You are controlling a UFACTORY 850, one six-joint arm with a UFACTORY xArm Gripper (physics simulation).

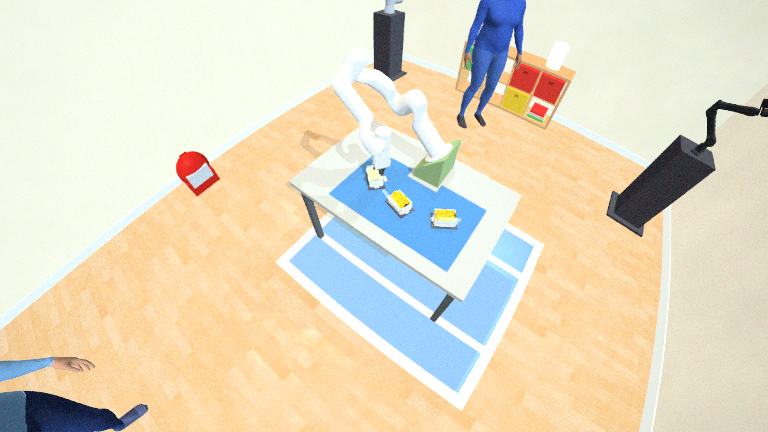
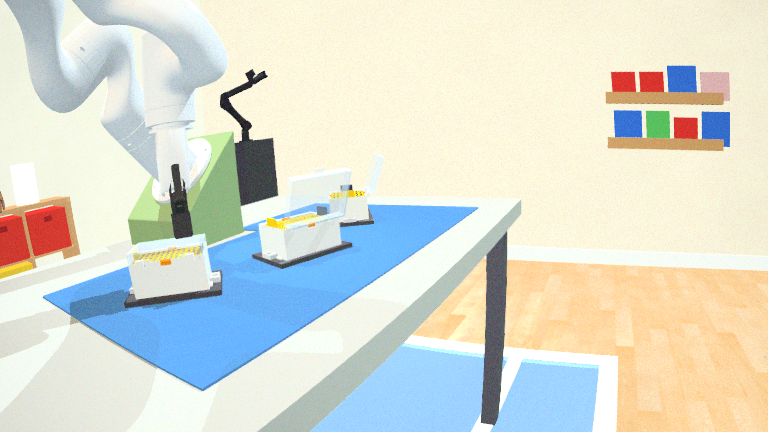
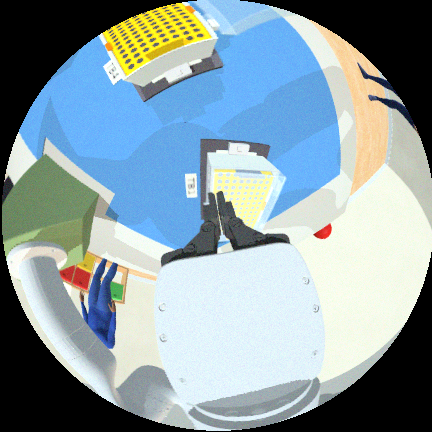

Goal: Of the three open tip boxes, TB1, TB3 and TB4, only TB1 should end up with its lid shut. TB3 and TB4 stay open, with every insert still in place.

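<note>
TB1 is a white box on a dark base. Its clear lid lies over the yellow insert; a slight gap cannot be ruled out. My gripper is shut and empty, pointing down at the edge of TB1's lid beside its label; contact cannot be told. TB4 stands in the middle, with its clear lid raised and its yellow insert inside. TB3 is the farthest box from my gripper, with its clear lid upright and its yellow insert showing.
The boxes stand on a blue mat on a pale table. The arm's green wedge mount stands at the table's rear edge, beside the mat.
</note>
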